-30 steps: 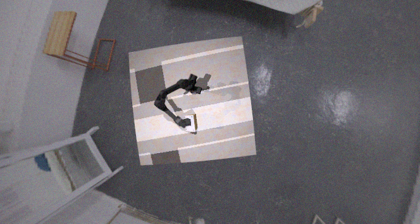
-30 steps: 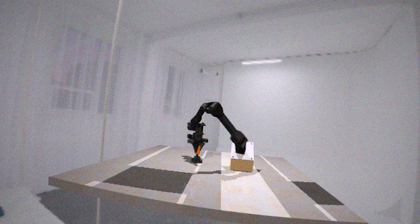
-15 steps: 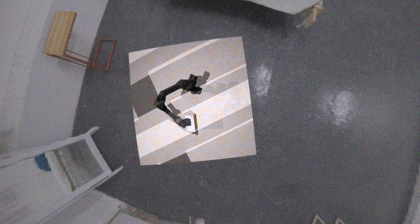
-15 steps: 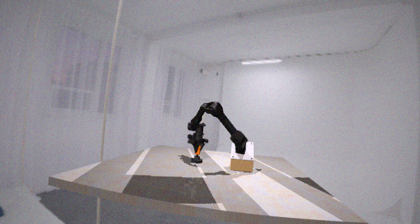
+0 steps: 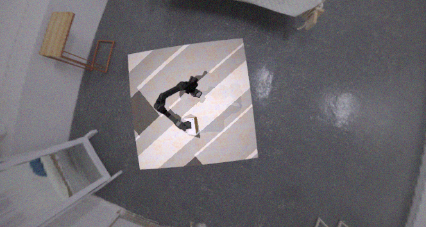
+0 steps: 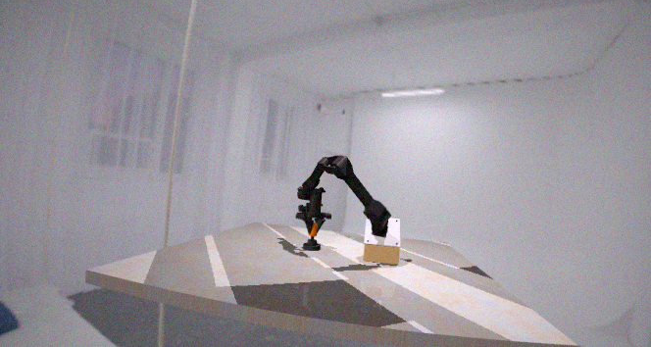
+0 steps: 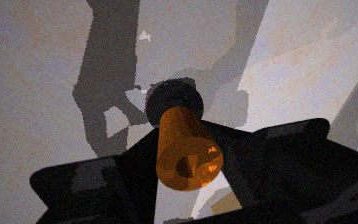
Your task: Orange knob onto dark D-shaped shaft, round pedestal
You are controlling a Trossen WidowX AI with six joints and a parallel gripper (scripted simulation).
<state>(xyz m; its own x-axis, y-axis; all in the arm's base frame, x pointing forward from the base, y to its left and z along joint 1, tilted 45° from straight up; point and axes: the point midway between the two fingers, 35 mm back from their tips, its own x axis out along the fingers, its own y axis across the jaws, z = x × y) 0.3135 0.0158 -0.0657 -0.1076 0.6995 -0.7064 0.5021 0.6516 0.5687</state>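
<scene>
Now: gripper tip 2 cm below the orange knob. From my gripper tip the other things lie so: dark round pedestal (4 cm below).
</scene>
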